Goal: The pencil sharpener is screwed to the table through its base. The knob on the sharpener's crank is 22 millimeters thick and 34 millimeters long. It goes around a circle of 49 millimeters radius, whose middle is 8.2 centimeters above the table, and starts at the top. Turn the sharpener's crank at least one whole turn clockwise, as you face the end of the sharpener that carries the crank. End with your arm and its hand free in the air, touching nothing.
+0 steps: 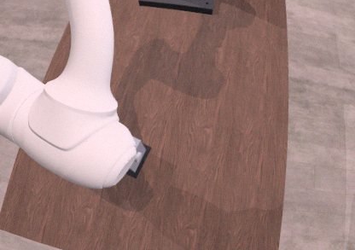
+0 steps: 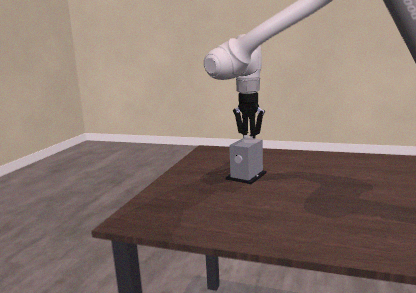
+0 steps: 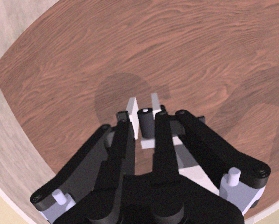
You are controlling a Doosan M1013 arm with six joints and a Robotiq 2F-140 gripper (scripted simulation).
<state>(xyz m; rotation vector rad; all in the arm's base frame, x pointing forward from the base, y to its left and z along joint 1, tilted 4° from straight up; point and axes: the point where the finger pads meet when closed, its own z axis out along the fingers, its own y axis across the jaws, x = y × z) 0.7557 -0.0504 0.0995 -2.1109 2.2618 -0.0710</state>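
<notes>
Right now the dark crank knob is 20 mm to the left of my hand and 10 mm below it.
</notes>
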